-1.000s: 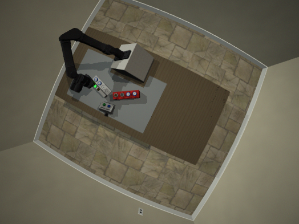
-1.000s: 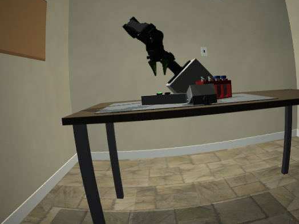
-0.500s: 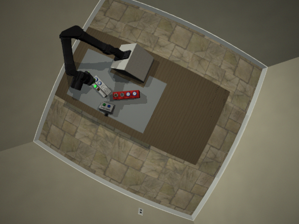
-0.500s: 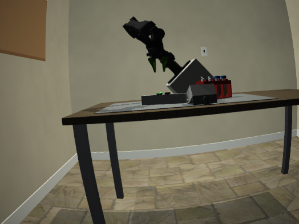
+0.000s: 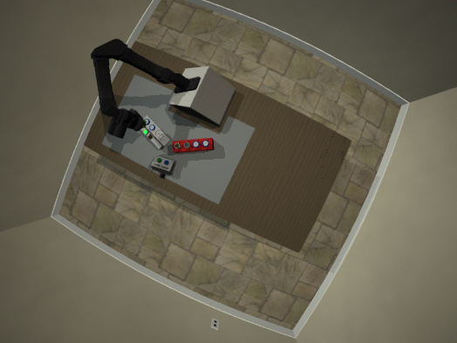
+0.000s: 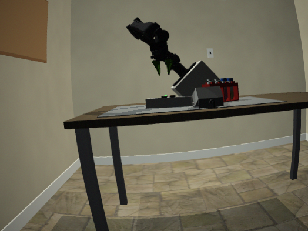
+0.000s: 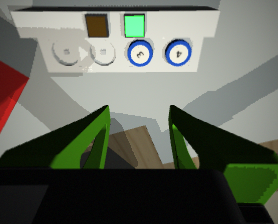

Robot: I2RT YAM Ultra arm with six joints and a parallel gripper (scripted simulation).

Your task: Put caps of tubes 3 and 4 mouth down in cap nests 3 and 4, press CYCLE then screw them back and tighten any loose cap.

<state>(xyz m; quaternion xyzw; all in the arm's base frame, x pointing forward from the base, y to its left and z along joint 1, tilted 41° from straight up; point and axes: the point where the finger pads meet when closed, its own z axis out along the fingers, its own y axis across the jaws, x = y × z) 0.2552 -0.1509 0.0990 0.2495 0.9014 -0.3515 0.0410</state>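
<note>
The cap 3 is 150 mm below my hand. Also, from my hand: blue key: 170 mm to the left, 170 mm ahead, 90 mm below; then cap 4: 150 mm below, 50 mm to the right, 20 mm behind; then green key: 170 mm ahead, 120 mm to the left, 90 mm below.
</note>
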